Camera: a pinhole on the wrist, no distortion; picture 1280 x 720 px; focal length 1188.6 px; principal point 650.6 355.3 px. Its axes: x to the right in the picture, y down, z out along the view. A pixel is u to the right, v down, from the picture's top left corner.
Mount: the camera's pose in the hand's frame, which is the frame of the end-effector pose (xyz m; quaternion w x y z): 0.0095 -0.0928 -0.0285 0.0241 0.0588 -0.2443 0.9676
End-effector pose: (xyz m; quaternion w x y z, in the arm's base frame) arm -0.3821 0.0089 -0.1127 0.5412 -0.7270 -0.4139 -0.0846
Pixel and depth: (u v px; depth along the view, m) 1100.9 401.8 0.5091
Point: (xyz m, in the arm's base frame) -0.8487 0.3363 -0.1099
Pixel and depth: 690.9 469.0 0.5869
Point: -0.7945 0.4567 0.0310
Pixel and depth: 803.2 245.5 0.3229
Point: -0.6206 0.2602 -0.0625
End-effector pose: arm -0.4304 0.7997 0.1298 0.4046 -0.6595 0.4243 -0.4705
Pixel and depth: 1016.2 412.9 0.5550
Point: 0.0648 1.0791 0.3457
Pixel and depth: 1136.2 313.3 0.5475
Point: 0.0679 1.1148 0.2847
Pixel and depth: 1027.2 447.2 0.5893
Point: 0.0902 1.1054 0.3668
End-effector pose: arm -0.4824 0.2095 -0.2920 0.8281 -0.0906 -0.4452 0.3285
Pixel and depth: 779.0 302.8 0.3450
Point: -0.5934 -0.0119 -0.0113
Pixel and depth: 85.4 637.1 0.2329
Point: -0.4184 0.0819 -0.0060
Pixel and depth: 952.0 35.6 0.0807
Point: -0.4746 0.1153 -0.2110
